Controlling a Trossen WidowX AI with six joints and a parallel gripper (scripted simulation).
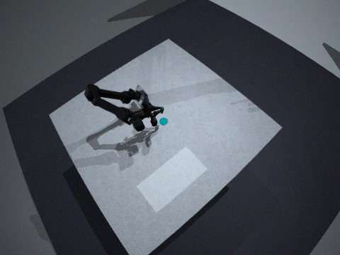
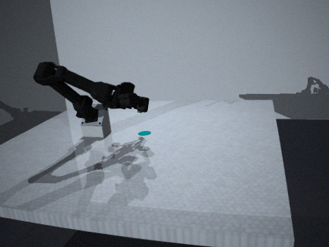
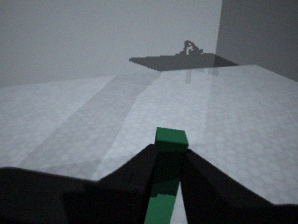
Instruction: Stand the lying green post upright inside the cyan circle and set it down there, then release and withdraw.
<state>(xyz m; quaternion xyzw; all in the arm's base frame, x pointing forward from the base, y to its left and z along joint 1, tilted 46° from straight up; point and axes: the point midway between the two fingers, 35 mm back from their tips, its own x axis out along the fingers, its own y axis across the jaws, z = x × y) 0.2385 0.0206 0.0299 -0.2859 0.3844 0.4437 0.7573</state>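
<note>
My gripper tip is now 150 mm above the cyan circle and 10 mm to the left of it. The rest, counted from my gripper tip: green post: 20 mm below.
</note>
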